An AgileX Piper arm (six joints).
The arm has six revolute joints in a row. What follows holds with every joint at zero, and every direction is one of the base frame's. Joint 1 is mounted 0.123 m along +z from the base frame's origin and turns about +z. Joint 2 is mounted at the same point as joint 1 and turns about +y. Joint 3 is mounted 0.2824 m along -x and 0.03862 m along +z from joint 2 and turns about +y. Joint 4 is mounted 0.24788 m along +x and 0.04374 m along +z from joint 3 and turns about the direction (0.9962, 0, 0.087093). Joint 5 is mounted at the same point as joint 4 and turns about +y. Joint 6 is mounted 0.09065 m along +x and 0.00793 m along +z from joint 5 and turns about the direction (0.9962, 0, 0.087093). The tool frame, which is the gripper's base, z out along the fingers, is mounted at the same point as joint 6; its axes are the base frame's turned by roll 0, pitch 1.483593 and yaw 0 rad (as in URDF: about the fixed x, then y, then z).
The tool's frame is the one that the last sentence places.
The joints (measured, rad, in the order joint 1, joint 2, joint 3, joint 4, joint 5, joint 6), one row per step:
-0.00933 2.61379 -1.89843 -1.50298 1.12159 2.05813
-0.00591 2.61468 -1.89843 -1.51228 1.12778 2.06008
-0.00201 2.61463 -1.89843 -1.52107 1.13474 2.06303
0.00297 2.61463 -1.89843 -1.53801 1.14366 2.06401
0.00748 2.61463 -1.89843 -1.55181 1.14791 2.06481
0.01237 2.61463 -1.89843 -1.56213 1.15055 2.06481
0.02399 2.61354 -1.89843 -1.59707 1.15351 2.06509
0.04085 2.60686 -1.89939 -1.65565 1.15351 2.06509
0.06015 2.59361 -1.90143 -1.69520 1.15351 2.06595
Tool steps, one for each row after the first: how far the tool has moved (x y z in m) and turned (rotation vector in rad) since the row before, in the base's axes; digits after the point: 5 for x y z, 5 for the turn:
0.00028 0.00144 0.00045 -0.01054 -0.00039 0.00331
0.00028 0.00167 0.00094 -0.01028 -0.00230 0.00260
0.00063 0.00213 0.00155 -0.01863 -0.00053 0.00747
0.00075 0.00211 0.00113 -0.01340 -0.00069 0.00898
0.00071 0.00238 0.00082 -0.00990 -0.00006 0.00883
0.00241 0.00588 0.00305 -0.02988 -0.00192 0.02970
0.00434 0.00905 0.00761 -0.04727 -0.00918 0.05109
0.00361 0.01048 0.01001 -0.03118 -0.01767 0.04191

